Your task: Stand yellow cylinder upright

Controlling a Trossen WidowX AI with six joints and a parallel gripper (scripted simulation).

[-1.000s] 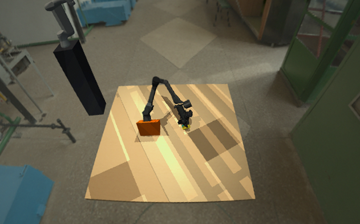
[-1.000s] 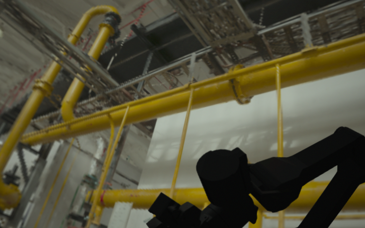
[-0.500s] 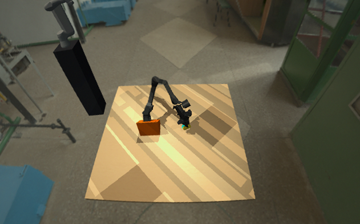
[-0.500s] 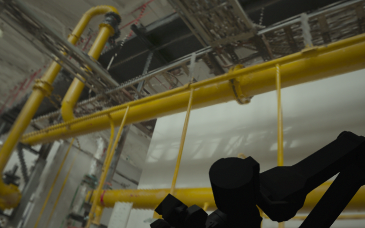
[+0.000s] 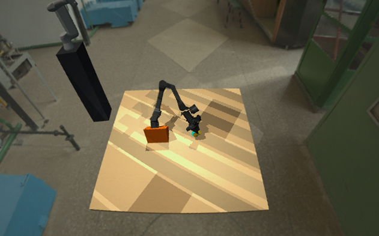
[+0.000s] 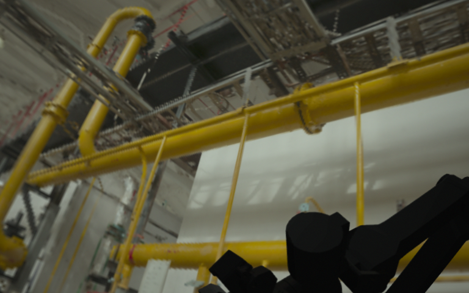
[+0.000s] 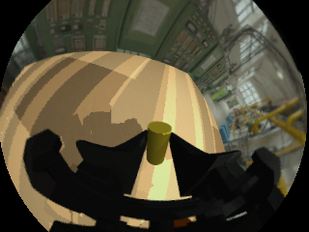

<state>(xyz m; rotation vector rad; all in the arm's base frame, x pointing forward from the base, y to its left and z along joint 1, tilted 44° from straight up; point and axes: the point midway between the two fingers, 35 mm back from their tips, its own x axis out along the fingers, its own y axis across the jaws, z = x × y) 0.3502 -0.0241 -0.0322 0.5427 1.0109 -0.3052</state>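
Now: gripper tip 90 mm above the cyan circle, 60 mm to the right of it and 30 mm past it. Also, from my gripper tip: yellow tall cylinder: 20 mm behind, 10 mm below.
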